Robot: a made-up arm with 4 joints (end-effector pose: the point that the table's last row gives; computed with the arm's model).
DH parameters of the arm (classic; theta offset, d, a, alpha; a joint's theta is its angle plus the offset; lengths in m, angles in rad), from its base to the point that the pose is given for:
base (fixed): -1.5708 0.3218 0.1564 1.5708
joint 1: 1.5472 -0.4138 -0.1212 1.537
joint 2: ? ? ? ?
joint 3: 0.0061 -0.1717 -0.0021 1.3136
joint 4: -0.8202 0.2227 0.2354 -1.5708
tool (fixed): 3.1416 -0.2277 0 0
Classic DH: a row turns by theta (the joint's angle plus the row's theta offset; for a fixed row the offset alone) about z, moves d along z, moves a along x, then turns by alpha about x.
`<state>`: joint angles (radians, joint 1 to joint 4).
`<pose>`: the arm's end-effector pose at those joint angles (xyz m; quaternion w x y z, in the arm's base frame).
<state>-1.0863 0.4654 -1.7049 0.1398</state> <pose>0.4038 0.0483 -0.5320 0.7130 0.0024 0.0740 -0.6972</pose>
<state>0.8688 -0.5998 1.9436 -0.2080</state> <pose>-0.0656 -0.4271 1.0083 0.7739 0.4742 0.4027 0.1187</pose>
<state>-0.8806 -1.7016 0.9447 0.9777</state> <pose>0.6460 -0.8962 0.0092 0.1045 -0.4110 -0.7182 -0.5518</pose>
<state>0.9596 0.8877 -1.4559 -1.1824</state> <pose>0.5384 -0.8805 0.8844 0.0507 0.5860 0.8086 -0.0127</pose>
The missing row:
joint 2: 0.7526 0.5468 0.1358 1.8689
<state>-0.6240 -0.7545 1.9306 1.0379</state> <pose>0.2165 -1.0163 -0.1309 0.0205 0.5316 0.3474 0.7722</pose>
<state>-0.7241 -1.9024 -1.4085 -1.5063</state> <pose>0.2450 -0.6876 -0.3625 0.8644 -0.0338 -0.1999 0.4602</pose>
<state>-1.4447 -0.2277 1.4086 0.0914</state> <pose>-0.1881 -0.2649 -0.3000 0.2199 0.8445 -0.0506 0.4856</pose>
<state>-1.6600 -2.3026 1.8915 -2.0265</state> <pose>0.7997 -0.0424 -0.0075 0.2512 0.4910 0.7796 -0.2968</pose>
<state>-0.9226 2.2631 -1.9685 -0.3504</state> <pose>0.7194 -0.6178 -0.4443 0.1191 -0.0378 0.1711 0.9773</pose>
